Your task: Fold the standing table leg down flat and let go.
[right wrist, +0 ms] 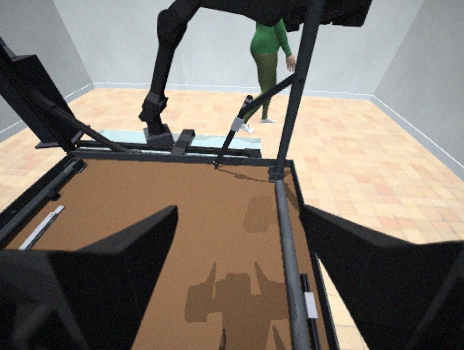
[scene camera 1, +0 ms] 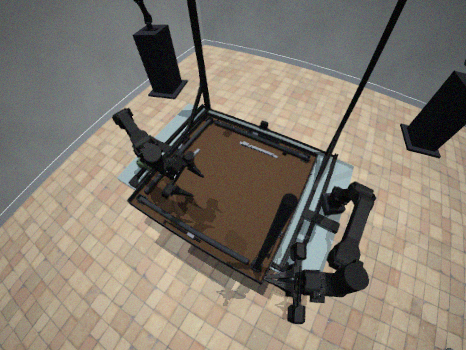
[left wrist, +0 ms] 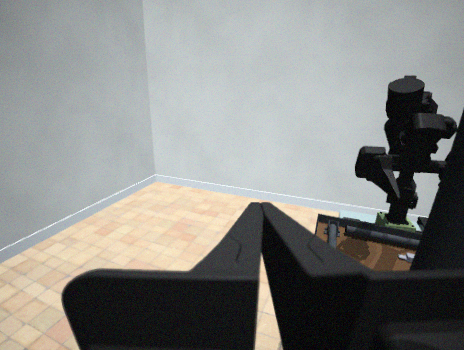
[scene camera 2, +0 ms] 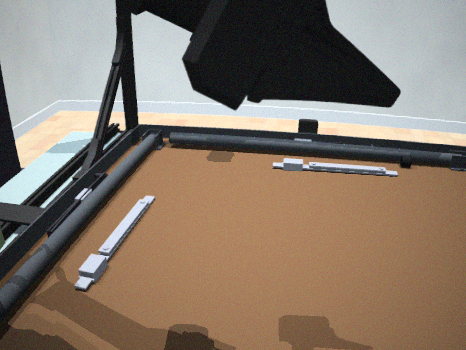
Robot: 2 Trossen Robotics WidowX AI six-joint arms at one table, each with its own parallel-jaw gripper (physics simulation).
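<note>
The standing leg (scene camera 1: 274, 235) (right wrist: 297, 95) rises from a corner of the upturned brown table (scene camera 1: 220, 175) (scene camera 2: 280, 240) (right wrist: 125, 185). Its brace (right wrist: 231, 141) is bent at a joint and meets the leg partway up. In the left wrist view, a dark bar (left wrist: 440, 215), apparently the leg, stands right of my left gripper (left wrist: 259, 211) (scene camera 1: 267, 278), whose fingertips meet with nothing between them. It is raised at the standing-leg corner; contact with the leg cannot be told. My right gripper (scene camera 1: 197, 185) (right wrist: 240, 211) is open and empty above the table's left part.
Folded legs (scene camera 1: 192, 229) (scene camera 2: 75, 215) (scene camera 2: 310, 145) lie along other table edges. Pale metal strips (scene camera 1: 258, 149) (scene camera 2: 340, 168) lie on the brown panel. Two tall dark posts (scene camera 1: 199, 55) (scene camera 1: 367, 75) rise behind the table. Black pedestals (scene camera 1: 159, 60) (scene camera 1: 437, 117) stand farther back. A person in green (right wrist: 265, 45) stands beyond the leg.
</note>
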